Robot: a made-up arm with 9 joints. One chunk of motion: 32 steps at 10 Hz.
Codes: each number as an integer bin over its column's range. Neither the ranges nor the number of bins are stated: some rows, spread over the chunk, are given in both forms.
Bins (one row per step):
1: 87 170 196 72 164 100 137 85 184
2: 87 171 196 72 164 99 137 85 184
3: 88 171 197 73 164 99 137 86 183
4: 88 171 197 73 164 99 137 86 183
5: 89 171 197 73 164 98 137 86 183
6: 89 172 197 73 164 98 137 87 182
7: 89 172 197 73 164 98 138 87 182
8: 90 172 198 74 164 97 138 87 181
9: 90 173 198 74 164 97 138 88 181
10: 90 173 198 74 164 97 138 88 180
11: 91 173 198 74 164 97 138 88 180
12: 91 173 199 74 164 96 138 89 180
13: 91 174 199 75 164 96 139 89 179
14: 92 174 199 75 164 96 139 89 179
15: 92 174 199 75 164 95 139 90 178
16: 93 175 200 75 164 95 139 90 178
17: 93 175 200 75 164 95 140 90 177
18: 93 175 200 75 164 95 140 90 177
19: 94 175 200 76 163 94 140 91 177
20: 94 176 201 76 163 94 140 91 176
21: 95 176 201 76 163 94 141 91 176
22: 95 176 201 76 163 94 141 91 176
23: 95 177 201 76 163 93 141 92 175
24: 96 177 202 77 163 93 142 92 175
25: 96 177 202 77 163 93 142 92 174
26: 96 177 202 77 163 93 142 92 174
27: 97 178 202 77 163 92 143 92 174
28: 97 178 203 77 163 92 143 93 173
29: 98 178 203 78 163 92 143 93 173
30: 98 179 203 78 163 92 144 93 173
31: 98 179 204 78 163 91 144 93 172
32: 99 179 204 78 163 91 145 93 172
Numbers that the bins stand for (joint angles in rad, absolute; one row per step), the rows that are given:
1: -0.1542 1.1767 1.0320 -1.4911 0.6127 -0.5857 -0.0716 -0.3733 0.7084
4: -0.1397 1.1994 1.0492 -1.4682 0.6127 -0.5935 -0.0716 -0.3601 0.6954
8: -0.1106 1.2222 1.0665 -1.4453 0.6127 -0.6092 -0.0539 -0.3468 0.6695
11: -0.0960 1.2449 1.0665 -1.4453 0.6127 -0.6092 -0.0539 -0.3336 0.6565
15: -0.0815 1.2676 1.0837 -1.4224 0.6127 -0.6249 -0.0362 -0.3071 0.6305
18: -0.0669 1.2904 1.1010 -1.4224 0.6127 -0.6249 -0.0184 -0.3071 0.6175
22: -0.0378 1.3131 1.1182 -1.3995 0.5953 -0.6327 -0.0007 -0.2938 0.6045
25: -0.0233 1.3359 1.1355 -1.3765 0.5953 -0.6406 0.0170 -0.2805 0.5786
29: 0.0058 1.3586 1.1527 -1.3536 0.5953 -0.6484 0.0347 -0.2673 0.5656
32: 0.0204 1.3814 1.1700 -1.3536 0.5953 -0.6563 0.0702 -0.2673 0.5526
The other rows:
2: -0.1542 1.1994 1.0320 -1.4911 0.6127 -0.5935 -0.0716 -0.3733 0.7084
3: -0.1397 1.1994 1.0492 -1.4682 0.6127 -0.5935 -0.0716 -0.3601 0.6954
5: -0.1251 1.1994 1.0492 -1.4682 0.6127 -0.6014 -0.0716 -0.3601 0.6954
6: -0.1251 1.2222 1.0492 -1.4682 0.6127 -0.6014 -0.0716 -0.3468 0.6824
7: -0.1251 1.2222 1.0492 -1.4682 0.6127 -0.6014 -0.0539 -0.3468 0.6824
9: -0.1106 1.2449 1.0665 -1.4453 0.6127 -0.6092 -0.0539 -0.3336 0.6695
10: -0.1106 1.2449 1.0665 -1.4453 0.6127 -0.6092 -0.0539 -0.3336 0.6565
12: -0.0960 1.2449 1.0837 -1.4453 0.6127 -0.6171 -0.0539 -0.3203 0.6565
13: -0.0960 1.2676 1.0837 -1.4224 0.6127 -0.6171 -0.0362 -0.3203 0.6435
14: -0.0815 1.2676 1.0837 -1.4224 0.6127 -0.6171 -0.0362 -0.3203 0.6435
16: -0.0669 1.2904 1.1010 -1.4224 0.6127 -0.6249 -0.0362 -0.3071 0.6305
17: -0.0669 1.2904 1.1010 -1.4224 0.6127 -0.6249 -0.0184 -0.3071 0.6175
19: -0.0524 1.2904 1.1010 -1.3995 0.5953 -0.6327 -0.0184 -0.2938 0.6175
20: -0.0524 1.3131 1.1182 -1.3995 0.5953 -0.6327 -0.0184 -0.2938 0.6045
21: -0.0378 1.3131 1.1182 -1.3995 0.5953 -0.6327 -0.0007 -0.2938 0.6045
23: -0.0378 1.3359 1.1182 -1.3995 0.5953 -0.6406 -0.0007 -0.2805 0.5916
24: -0.0233 1.3359 1.1355 -1.3765 0.5953 -0.6406 0.0170 -0.2805 0.5916
26: -0.0233 1.3359 1.1355 -1.3765 0.5953 -0.6406 0.0170 -0.2805 0.5786
27: -0.0087 1.3586 1.1355 -1.3765 0.5953 -0.6484 0.0347 -0.2805 0.5786
28: -0.0087 1.3586 1.1527 -1.3765 0.5953 -0.6484 0.0347 -0.2673 0.5656
30: 0.0058 1.3814 1.1527 -1.3536 0.5953 -0.6484 0.0525 -0.2673 0.5656
31: 0.0058 1.3814 1.1700 -1.3536 0.5953 -0.6563 0.0525 -0.2673 0.5526

